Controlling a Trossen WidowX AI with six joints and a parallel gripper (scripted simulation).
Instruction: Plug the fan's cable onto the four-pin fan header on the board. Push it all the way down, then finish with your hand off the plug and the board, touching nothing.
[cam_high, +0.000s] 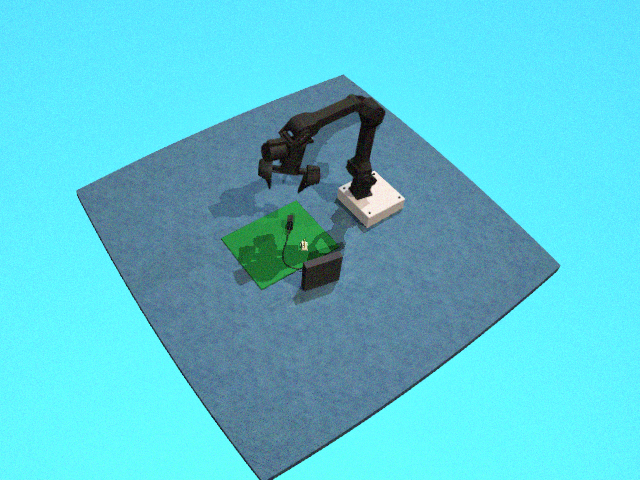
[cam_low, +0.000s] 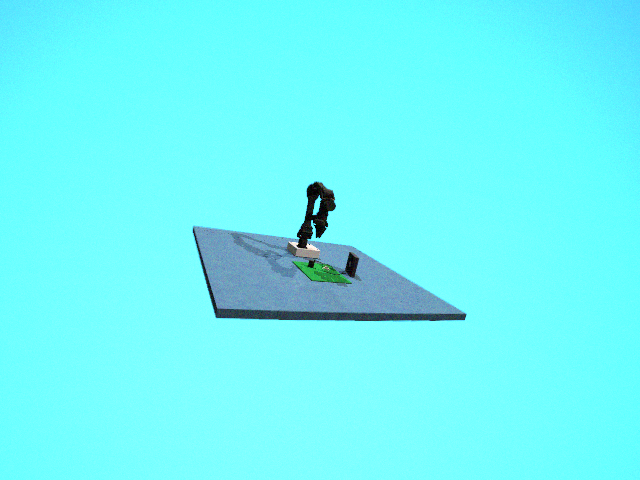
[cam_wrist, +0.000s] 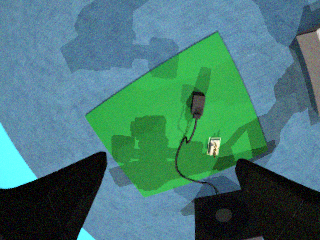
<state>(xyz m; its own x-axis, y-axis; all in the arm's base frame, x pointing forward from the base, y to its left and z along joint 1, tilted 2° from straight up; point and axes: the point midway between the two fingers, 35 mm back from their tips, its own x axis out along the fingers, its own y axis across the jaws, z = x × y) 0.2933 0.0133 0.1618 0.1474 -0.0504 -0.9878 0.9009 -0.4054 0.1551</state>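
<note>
Right now my gripper tip is 200 mm above the green board, 50 mm to the right of it and 30 mm short of it. Also, from my gripper tip: dark fan 230 mm to the left, 130 mm below, 20 mm behind.
</note>
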